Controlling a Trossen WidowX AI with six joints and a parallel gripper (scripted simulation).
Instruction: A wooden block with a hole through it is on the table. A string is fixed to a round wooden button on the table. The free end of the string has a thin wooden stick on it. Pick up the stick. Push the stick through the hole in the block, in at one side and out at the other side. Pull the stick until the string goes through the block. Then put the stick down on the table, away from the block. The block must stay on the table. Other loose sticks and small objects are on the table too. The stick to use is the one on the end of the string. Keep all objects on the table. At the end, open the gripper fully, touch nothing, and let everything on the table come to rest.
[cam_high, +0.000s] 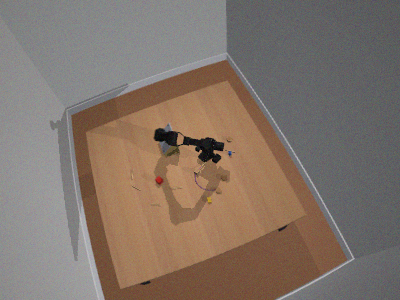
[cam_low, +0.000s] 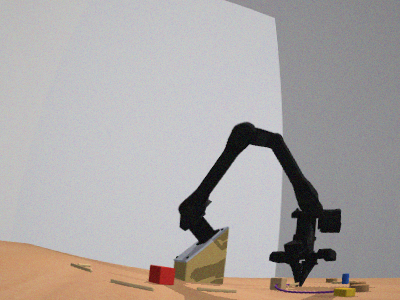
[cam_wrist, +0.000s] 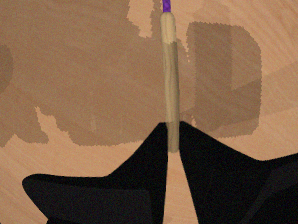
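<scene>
My gripper tip is now 20 mm short of the thin wooden stick, 40 mm to the left of it and 10 mm below it. From my gripper tip the other things lie so: blue piece: 40 mm ahead, 160 mm to the left, 20 mm above; then round wooden button: 240 mm ahead, 40 mm to the right, 10 mm above; then wooden block: 50 mm ahead, 110 mm to the right, 10 mm above.
</scene>
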